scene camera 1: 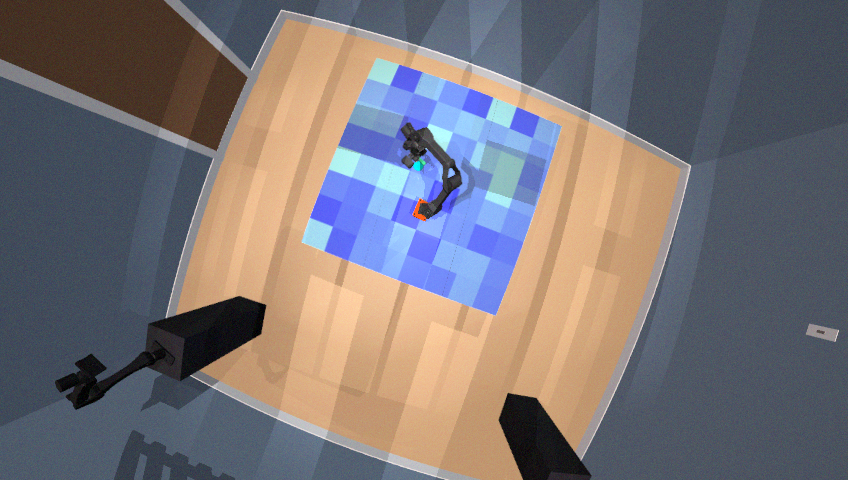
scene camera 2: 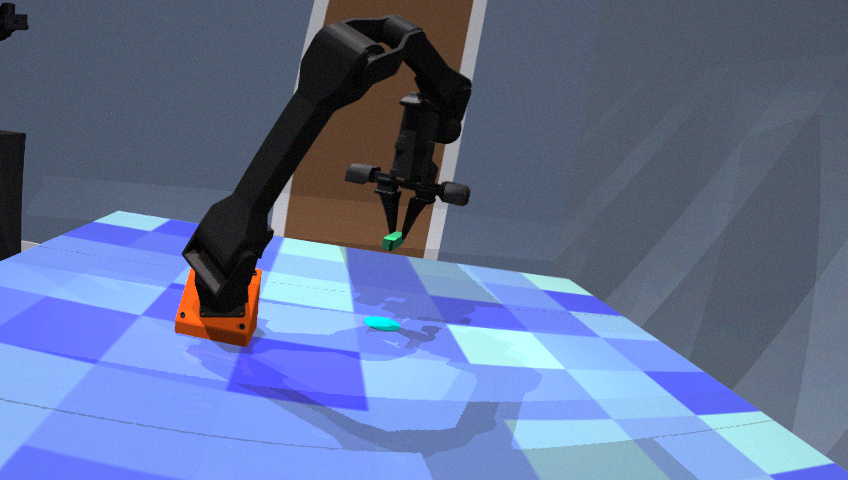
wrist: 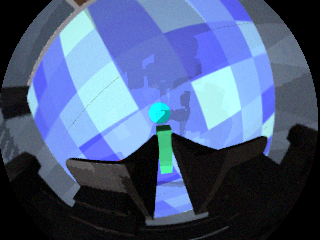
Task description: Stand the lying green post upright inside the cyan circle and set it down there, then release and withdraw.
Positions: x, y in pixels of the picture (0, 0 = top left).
Scene:
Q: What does my gripper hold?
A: A green post.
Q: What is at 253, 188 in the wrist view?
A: My gripper.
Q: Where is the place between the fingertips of my gripper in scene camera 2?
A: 397, 238

